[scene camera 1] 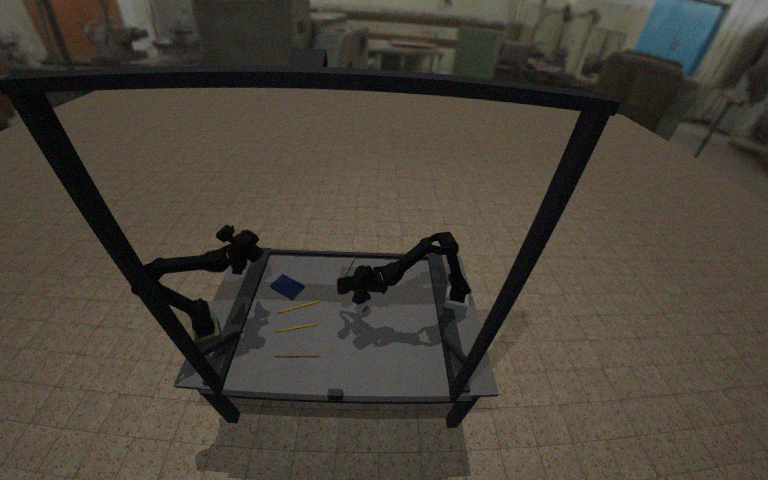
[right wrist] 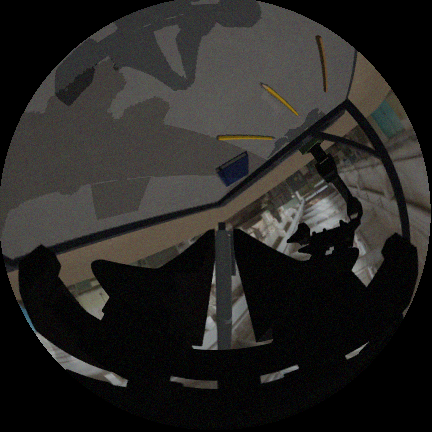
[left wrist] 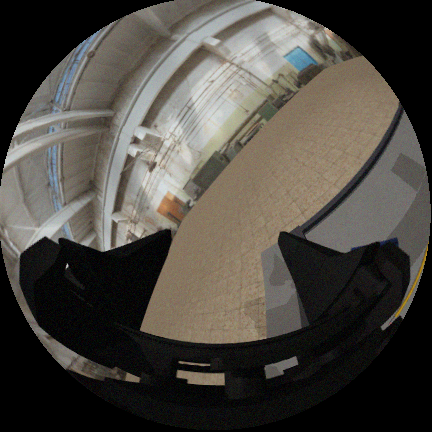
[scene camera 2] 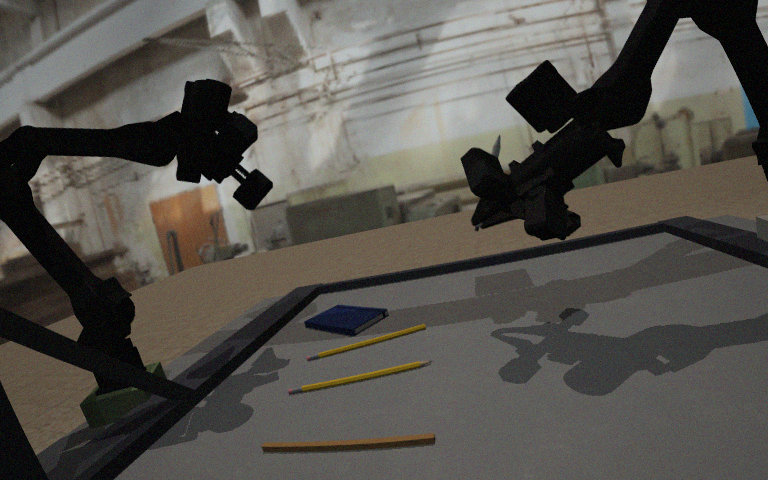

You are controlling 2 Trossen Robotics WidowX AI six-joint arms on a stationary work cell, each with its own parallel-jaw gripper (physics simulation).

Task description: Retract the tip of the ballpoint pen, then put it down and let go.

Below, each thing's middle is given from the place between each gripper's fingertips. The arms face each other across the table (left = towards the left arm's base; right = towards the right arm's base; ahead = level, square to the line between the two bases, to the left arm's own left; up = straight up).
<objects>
The blue notebook (scene camera 2: pixel 350 320) lies 32 cm below my left hand, 14 cm to the right of it and 4 cm behind it. Round my left hand: orange pencil (scene camera 2: pixel 422 439) 40 cm behind, 32 cm below, 18 cm to the right; green object (scene camera 2: pixel 108 408) 30 cm below, 26 cm behind, 18 cm to the left.
Right now my right hand is 130 mm short of the blue notebook, 240 mm to the right of it and 140 mm above it. Round my right hand: orange pencil 240 mm behind, 200 mm to the left, 140 mm below; then green object 90 mm behind, 570 mm to the left, 130 mm below.
</objects>
